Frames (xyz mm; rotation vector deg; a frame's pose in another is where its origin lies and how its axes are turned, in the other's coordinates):
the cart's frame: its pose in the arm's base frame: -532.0 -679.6 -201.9 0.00 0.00 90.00
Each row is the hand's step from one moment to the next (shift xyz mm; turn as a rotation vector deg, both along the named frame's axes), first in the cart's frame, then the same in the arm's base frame.
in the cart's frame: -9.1 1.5 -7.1 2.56 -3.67 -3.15
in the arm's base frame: -1.5 -9.1 -7.1 3.67 2.56 -3.15
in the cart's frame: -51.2 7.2 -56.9 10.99 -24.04 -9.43
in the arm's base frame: -7.2 -51.2 -56.9 24.04 10.99 -9.43
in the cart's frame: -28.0 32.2 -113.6 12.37 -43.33 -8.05
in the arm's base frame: -32.2 -28.0 -113.6 43.33 12.37 -8.05
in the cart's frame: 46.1 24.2 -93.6 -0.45 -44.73 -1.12
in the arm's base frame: -24.2 46.1 -93.6 44.73 -0.45 -1.12
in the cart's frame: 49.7 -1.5 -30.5 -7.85 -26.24 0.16
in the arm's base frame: 1.5 49.7 -30.5 26.24 -7.85 0.16
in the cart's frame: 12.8 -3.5 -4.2 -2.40 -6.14 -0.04
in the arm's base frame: 3.5 12.8 -4.2 6.14 -2.40 -0.04
